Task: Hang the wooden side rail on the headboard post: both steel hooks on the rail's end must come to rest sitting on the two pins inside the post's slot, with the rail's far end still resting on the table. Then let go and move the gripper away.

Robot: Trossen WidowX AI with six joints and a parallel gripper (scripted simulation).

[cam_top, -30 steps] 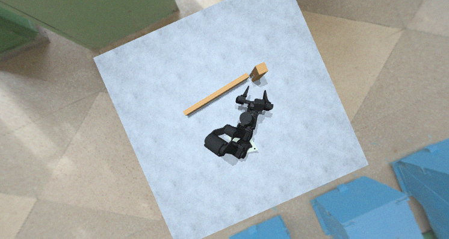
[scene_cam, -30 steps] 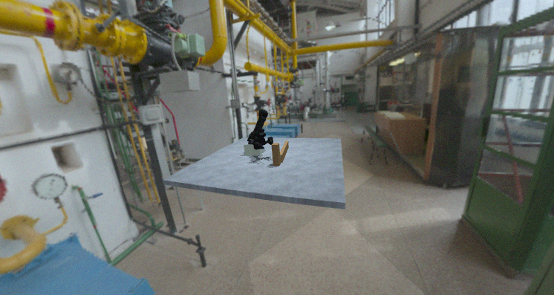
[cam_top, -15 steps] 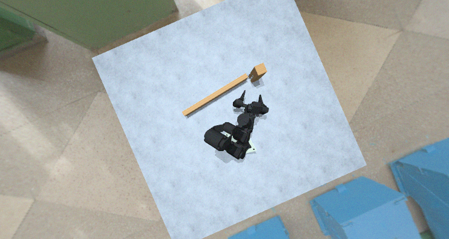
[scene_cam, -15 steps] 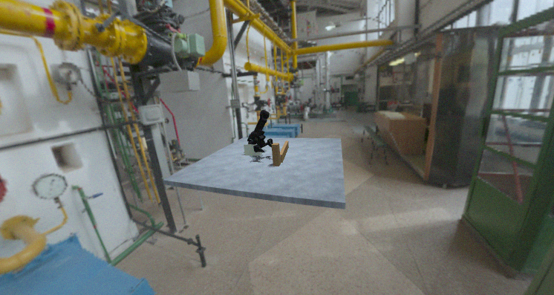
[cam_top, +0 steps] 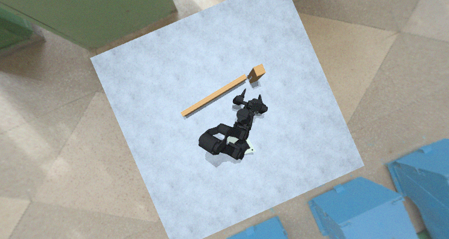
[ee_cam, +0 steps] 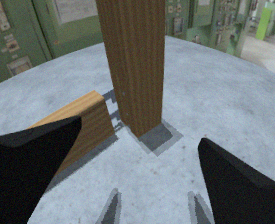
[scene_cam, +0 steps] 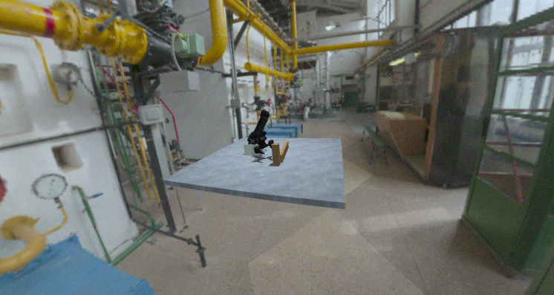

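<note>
Now: the wooden headboard post 7 cm ahead of my gripper tip, 6 cm to the right of it and 1 cm below it.
</note>
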